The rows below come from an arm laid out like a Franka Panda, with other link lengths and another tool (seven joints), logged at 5 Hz.
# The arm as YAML. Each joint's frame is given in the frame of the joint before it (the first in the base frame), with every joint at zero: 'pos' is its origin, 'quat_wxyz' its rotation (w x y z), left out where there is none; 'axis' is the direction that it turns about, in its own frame. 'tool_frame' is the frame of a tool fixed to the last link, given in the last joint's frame.
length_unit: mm
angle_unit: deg
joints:
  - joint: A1
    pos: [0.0, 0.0, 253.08]
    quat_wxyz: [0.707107, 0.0, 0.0, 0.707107]
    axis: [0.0, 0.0, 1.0]
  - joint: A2
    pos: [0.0, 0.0, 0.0]
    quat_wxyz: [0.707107, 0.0, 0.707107, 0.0]
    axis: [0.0, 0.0, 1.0]
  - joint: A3
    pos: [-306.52, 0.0, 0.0]
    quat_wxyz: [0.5, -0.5, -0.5, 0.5]
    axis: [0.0, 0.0, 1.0]
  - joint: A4
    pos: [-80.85, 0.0, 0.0]
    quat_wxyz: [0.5, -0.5, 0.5, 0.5]
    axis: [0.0, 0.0, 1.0]
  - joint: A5
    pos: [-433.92, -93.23, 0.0]
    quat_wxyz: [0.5, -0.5, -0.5, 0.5]
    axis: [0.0, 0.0, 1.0]
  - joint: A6
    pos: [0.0, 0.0, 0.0]
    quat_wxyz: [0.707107, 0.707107, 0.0, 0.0]
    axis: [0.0, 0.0, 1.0]
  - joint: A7
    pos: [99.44, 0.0, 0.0]
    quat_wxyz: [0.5, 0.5, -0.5, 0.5]
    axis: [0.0, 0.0, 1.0]
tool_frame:
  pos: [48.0, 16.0, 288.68]
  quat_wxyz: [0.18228, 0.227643, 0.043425, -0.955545]
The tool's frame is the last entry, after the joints.
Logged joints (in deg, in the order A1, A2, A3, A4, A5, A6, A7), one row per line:
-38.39 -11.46 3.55 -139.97 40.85 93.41 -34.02
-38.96 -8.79 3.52 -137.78 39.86 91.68 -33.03
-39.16 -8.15 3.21 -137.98 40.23 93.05 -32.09
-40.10 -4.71 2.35 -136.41 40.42 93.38 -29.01
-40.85 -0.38 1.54 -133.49 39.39 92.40 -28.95
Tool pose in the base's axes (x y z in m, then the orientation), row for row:
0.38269 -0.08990 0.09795 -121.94 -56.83 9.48
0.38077 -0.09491 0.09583 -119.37 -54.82 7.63
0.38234 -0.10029 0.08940 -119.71 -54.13 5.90
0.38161 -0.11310 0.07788 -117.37 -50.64 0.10
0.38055 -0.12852 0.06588 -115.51 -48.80 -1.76
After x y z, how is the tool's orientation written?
As angles about the fixed x, y, z axes (roll, pitch, yaw), in degrees.
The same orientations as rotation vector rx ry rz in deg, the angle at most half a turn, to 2 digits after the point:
-105.41 -41.42 -53.51
-105.03 -39.65 -51.41
-106.48 -37.66 -52.01
-108.39 -31.30 -51.24
-108.11 -29.15 -49.87

